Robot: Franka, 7 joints.
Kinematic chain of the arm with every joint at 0, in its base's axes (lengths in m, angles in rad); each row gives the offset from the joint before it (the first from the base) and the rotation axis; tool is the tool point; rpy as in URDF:
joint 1: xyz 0 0 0.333 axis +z
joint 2: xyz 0 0 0 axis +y
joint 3: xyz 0 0 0.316 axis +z
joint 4: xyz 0.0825 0 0 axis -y
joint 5: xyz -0.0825 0 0.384 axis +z
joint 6: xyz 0 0 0 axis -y
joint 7: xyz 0.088 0 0 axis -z
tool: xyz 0 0 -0.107 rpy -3.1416 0 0
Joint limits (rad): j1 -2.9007..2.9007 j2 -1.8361..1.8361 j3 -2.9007..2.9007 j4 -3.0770..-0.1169 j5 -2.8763..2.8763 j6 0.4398..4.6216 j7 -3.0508..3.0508
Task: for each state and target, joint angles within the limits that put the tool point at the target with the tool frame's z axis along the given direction. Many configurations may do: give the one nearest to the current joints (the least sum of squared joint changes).
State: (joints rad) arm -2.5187 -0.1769 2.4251 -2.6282 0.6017 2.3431 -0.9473
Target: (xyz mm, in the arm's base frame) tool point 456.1 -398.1 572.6 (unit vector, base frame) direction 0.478 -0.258 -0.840
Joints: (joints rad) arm -2.8307 -0.0016 2.1110 -1.8624 0.1855 2.4172 -0.9473
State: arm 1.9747 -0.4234 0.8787 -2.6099 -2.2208 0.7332 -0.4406
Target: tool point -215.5 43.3 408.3 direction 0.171 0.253 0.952
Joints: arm 2.4258 -0.4845 1.1018 -3.0721 -1.5748 0.5967 -0.4406
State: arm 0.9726 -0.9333 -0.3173 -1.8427 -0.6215 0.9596 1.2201
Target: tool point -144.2 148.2 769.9 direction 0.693 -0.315 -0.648
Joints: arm 0.9542 -1.0171 0.6245 -1.7864 -0.4815 0.7883 1.2201
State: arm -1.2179 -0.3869 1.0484 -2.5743 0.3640 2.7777 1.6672
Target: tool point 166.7 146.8 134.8 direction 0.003 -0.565 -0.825
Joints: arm -0.7052 -0.3763 1.7760 -3.0741 0.0993 2.6299 1.6672
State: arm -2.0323 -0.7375 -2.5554 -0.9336 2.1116 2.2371 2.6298
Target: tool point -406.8 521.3 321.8 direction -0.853 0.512 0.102
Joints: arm -1.7430 -0.6483 -2.2052 -1.8353 2.5212 2.4524 2.6298
